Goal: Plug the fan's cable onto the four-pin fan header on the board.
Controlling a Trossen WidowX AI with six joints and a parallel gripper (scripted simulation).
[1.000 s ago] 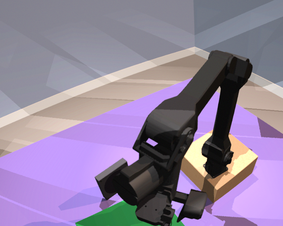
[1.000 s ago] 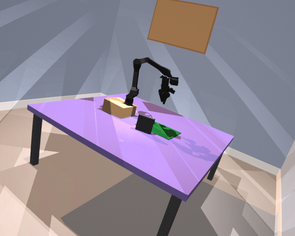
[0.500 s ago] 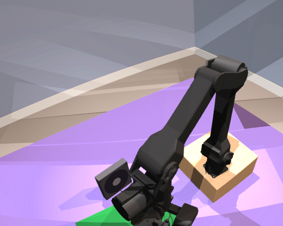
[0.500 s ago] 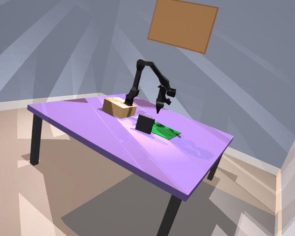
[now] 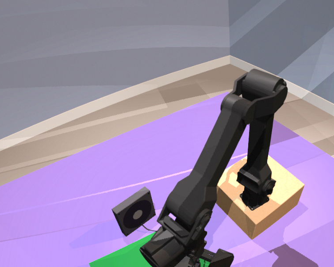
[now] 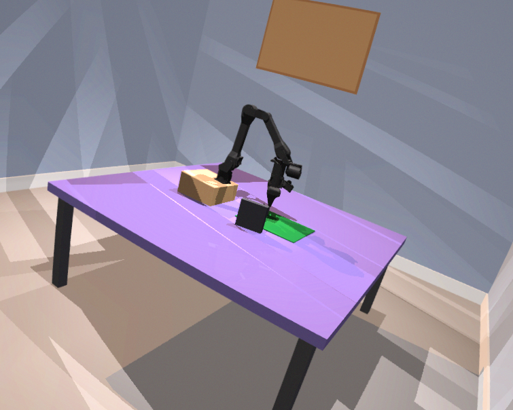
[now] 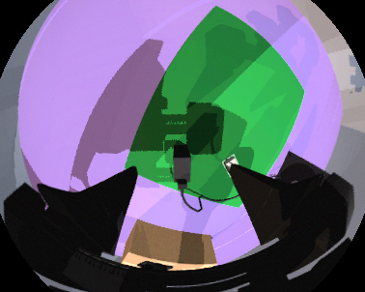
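My gripper tip is now 10 mm past the fan plug and 30 mm above it. Also, from my gripper tip: green board 90 mm ahead, 50 mm to the right, 70 mm below; then black fan 60 mm ahead, 220 mm to the right.
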